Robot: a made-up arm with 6 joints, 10 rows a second.
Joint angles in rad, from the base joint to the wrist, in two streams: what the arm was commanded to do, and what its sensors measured. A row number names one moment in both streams.
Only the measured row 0 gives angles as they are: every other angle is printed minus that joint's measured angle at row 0.
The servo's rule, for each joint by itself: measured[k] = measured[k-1] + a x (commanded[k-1-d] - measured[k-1]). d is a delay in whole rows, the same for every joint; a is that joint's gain. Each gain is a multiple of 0.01, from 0.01 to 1. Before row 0 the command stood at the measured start. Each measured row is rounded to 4 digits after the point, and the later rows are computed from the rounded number. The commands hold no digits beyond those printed.
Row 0, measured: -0.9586, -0.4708, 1.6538, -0.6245, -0.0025, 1.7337
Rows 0 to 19, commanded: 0.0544, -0.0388, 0.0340, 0.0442, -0.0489, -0.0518; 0.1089, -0.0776, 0.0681, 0.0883, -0.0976, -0.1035; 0.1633, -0.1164, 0.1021, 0.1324, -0.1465, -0.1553; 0.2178, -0.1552, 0.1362, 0.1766, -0.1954, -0.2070; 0.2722, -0.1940, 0.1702, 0.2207, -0.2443, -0.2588; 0.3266, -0.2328, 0.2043, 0.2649, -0.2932, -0.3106; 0.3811, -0.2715, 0.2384, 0.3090, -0.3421, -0.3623; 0.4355, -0.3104, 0.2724, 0.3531, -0.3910, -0.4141; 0.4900, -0.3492, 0.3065, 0.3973, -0.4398, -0.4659; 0.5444, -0.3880, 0.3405, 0.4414, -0.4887, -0.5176; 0.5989, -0.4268, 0.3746, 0.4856, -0.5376, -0.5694; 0.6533, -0.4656, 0.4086, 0.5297, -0.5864, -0.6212; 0.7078, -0.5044, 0.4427, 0.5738, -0.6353, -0.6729; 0.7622, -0.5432, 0.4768, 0.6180, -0.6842, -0.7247; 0.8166, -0.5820, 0.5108, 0.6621, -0.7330, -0.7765; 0.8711, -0.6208, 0.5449, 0.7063, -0.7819, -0.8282; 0.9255, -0.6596, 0.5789, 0.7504, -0.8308, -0.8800; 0.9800, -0.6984, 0.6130, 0.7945, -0.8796, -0.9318; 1.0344, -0.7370, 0.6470, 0.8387, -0.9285, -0.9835; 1.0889, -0.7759, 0.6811, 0.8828, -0.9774, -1.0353
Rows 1 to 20, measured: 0.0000, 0.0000, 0.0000, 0.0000, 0.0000, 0.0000; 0.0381, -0.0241, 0.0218, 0.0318, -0.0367, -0.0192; 0.0877, -0.0573, 0.0514, 0.0725, -0.0824, -0.0504; 0.1406, -0.0939, 0.0838, 0.1156, -0.1305, -0.0892; 0.1946, -0.1319, 0.1173, 0.1595, -0.1792, -0.1328; 0.2489, -0.1704, 0.1512, 0.2036, -0.2280, -0.1794; 0.3033, -0.2091, 0.1852, 0.2477, -0.2769, -0.2279; 0.3578, -0.2478, 0.2192, 0.2918, -0.3258, -0.2776; 0.4122, -0.2866, 0.2532, 0.3359, -0.3747, -0.3281; 0.4667, -0.3254, 0.2873, 0.3801, -0.4235, -0.3791; 0.5211, -0.3642, 0.3213, 0.4242, -0.4724, -0.4303; 0.5756, -0.4030, 0.3554, 0.4684, -0.5213, -0.4818; 0.6300, -0.4418, 0.3894, 0.5125, -0.5701, -0.5334; 0.6845, -0.4806, 0.4235, 0.5566, -0.6190, -0.5850; 0.7389, -0.5194, 0.4576, 0.6008, -0.6679, -0.6367; 0.7933, -0.5582, 0.4916, 0.6449, -0.7167, -0.6884; 0.8478, -0.5970, 0.5257, 0.6891, -0.7656, -0.7401; 0.9022, -0.6358, 0.5597, 0.7332, -0.8145, -0.7919; 0.9567, -0.6746, 0.5938, 0.7773, -0.8633, -0.8437; 1.0111, -0.7133, 0.6278, 0.8215, -0.9122, -0.8954
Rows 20 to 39, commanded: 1.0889, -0.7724, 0.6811, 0.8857, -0.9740, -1.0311; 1.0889, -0.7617, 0.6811, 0.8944, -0.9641, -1.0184; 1.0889, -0.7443, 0.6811, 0.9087, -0.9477, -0.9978; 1.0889, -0.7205, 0.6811, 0.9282, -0.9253, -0.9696; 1.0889, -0.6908, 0.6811, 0.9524, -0.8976, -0.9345; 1.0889, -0.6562, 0.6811, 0.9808, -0.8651, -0.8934; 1.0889, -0.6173, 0.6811, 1.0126, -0.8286, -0.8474; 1.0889, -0.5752, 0.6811, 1.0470, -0.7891, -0.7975; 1.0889, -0.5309, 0.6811, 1.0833, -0.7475, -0.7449; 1.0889, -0.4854, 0.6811, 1.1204, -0.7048, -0.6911; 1.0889, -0.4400, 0.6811, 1.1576, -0.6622, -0.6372; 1.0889, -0.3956, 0.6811, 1.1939, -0.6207, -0.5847; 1.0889, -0.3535, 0.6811, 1.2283, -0.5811, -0.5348; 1.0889, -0.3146, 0.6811, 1.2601, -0.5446, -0.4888; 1.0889, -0.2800, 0.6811, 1.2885, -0.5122, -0.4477; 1.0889, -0.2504, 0.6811, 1.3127, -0.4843, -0.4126; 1.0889, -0.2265, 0.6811, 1.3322, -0.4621, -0.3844; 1.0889, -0.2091, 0.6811, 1.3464, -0.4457, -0.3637; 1.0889, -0.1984, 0.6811, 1.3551, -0.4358, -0.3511; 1.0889, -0.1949, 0.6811, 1.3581, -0.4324, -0.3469
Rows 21 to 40, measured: 1.0656, -0.7521, 0.6619, 0.8656, -0.9611, -0.9472; 1.0819, -0.7647, 0.6742, 0.8801, -0.9708, -0.9782; 1.0868, -0.7628, 0.6786, 0.8904, -0.9658, -0.9931; 1.0883, -0.7513, 0.6802, 0.9036, -0.9522, -0.9948; 1.0887, -0.7322, 0.6808, 0.9213, -0.9320, -0.9855; 1.0888, -0.7065, 0.6810, 0.9437, -0.9062, -0.9666; 1.0889, -0.6753, 0.6811, 0.9704, -0.8754, -0.9395; 1.0889, -0.6393, 0.6811, 1.0008, -0.8403, -0.9054; 1.0889, -0.5996, 0.6811, 1.0341, -0.8019, -0.8655; 1.0889, -0.5570, 0.6811, 1.0695, -0.7611, -0.8209; 1.0889, -0.5126, 0.6811, 1.1061, -0.7189, -0.7729; 1.0889, -0.4676, 0.6811, 1.1432, -0.6764, -0.7227; 1.0889, -0.4230, 0.6811, 1.1797, -0.6346, -0.6716; 1.0889, -0.3799, 0.6811, 1.2147, -0.5945, -0.6210; 1.0889, -0.3394, 0.6811, 1.2474, -0.5571, -0.5721; 1.0889, -0.3026, 0.6811, 1.2770, -0.5234, -0.5261; 1.0889, -0.2702, 0.6811, 1.3027, -0.4941, -0.4841; 1.0889, -0.2431, 0.6811, 1.3239, -0.4701, -0.4472; 1.0889, -0.2220, 0.6811, 1.3401, -0.4518, -0.4163; 1.0889, -0.2074, 0.6811, 1.3509, -0.4398, -0.3922
